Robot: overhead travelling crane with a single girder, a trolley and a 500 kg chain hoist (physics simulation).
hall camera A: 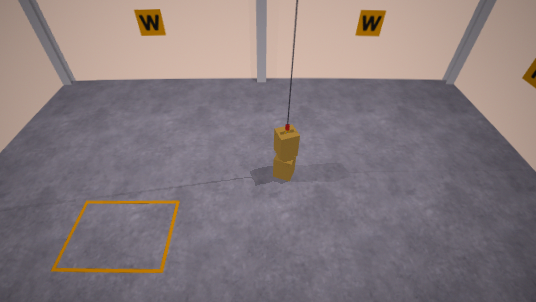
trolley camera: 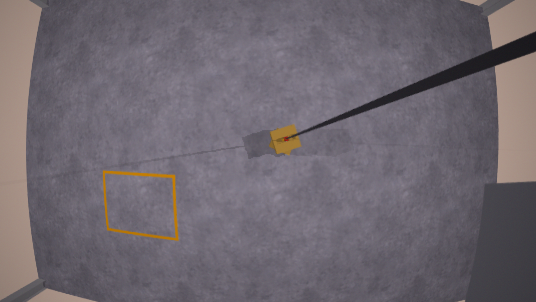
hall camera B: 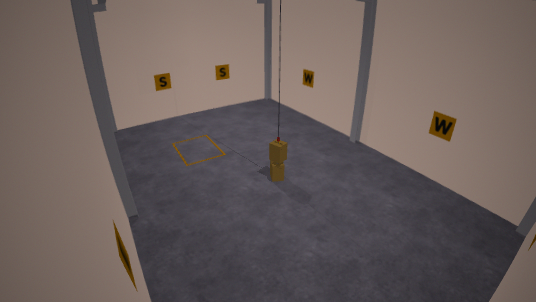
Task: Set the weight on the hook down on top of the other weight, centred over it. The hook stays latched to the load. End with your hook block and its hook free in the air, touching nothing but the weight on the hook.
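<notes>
The upper yellow weight [hall camera A: 286, 147] [hall camera B: 278, 153] [trolley camera: 292, 146] hangs upright on the chain, directly above the lower yellow weight [hall camera A: 284, 170] [hall camera B: 277, 173] [trolley camera: 288, 152], which stands on the floor. The two are turned differently about the vertical, so corners of the lower one stick out in the trolley camera. Their faces are very close; whether they touch or a thin gap remains, I cannot tell. My red hook block [hall camera A: 287, 127] [hall camera B: 278, 139] [trolley camera: 286, 139] is at the upper weight's top, latched to it. The hook itself is too small to make out. The chain looks straight.
An orange floor outline [hall camera A: 132, 202] [hall camera B: 215, 159] [trolley camera: 175, 205] lies well away from the weights. Grey wall columns [hall camera A: 261, 40] [hall camera B: 363, 75] stand along the walls. A dark grey part [trolley camera: 505, 240] fills the lower right of the trolley camera.
</notes>
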